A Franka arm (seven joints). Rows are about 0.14 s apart.
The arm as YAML. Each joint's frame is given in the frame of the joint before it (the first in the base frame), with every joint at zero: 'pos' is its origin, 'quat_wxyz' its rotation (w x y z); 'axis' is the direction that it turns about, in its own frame. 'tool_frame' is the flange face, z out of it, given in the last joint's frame.
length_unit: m
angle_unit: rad
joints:
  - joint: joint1
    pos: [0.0, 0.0, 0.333]
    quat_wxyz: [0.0, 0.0, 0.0, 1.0]
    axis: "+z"
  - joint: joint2
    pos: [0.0, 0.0, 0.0]
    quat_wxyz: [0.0, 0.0, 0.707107, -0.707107]
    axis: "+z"
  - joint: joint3
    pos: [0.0, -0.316, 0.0]
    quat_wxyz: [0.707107, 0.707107, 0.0, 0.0]
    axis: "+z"
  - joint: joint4
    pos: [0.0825, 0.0, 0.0]
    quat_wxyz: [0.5, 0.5, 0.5, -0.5]
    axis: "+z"
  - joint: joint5
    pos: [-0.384, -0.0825, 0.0]
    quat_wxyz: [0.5, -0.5, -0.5, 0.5]
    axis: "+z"
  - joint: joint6
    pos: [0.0, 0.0, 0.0]
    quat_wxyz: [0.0, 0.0, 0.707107, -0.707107]
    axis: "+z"
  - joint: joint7
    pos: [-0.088, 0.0, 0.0]
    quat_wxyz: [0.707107, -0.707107, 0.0, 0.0]
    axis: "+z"
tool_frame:
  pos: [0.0, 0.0, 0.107]
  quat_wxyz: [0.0, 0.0, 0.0, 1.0]
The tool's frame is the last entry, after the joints.
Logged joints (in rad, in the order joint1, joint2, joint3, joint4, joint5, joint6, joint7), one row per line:
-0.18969 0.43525 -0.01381 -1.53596 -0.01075 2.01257 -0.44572
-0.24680 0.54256 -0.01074 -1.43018 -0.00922 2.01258 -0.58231
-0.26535 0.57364 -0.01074 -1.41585 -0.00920 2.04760 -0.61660
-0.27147 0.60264 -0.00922 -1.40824 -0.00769 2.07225 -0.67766
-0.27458 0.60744 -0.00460 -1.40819 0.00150 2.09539 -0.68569
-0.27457 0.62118 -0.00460 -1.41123 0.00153 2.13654 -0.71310
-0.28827 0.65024 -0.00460 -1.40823 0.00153 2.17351 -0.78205
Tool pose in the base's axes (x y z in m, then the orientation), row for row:
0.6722 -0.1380 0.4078 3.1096 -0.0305 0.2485
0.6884 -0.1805 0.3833 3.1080 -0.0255 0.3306
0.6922 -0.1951 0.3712 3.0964 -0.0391 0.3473
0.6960 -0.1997 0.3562 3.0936 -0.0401 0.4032
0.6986 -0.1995 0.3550 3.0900 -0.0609 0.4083
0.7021 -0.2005 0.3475 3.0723 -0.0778 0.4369
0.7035 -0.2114 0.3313 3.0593 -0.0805 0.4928
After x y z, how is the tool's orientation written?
As angles about the fixed x, y, z axes (roll, pitch, yaw), in radians.
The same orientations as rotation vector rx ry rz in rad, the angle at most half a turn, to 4 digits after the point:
3.0893 0.3851 0.0533
3.0700 0.5115 0.0477
3.0566 0.5348 0.0719
3.0392 0.6196 0.0758
3.0376 0.6264 0.1087
3.0152 0.6651 0.1405
2.9861 0.7458 0.1511

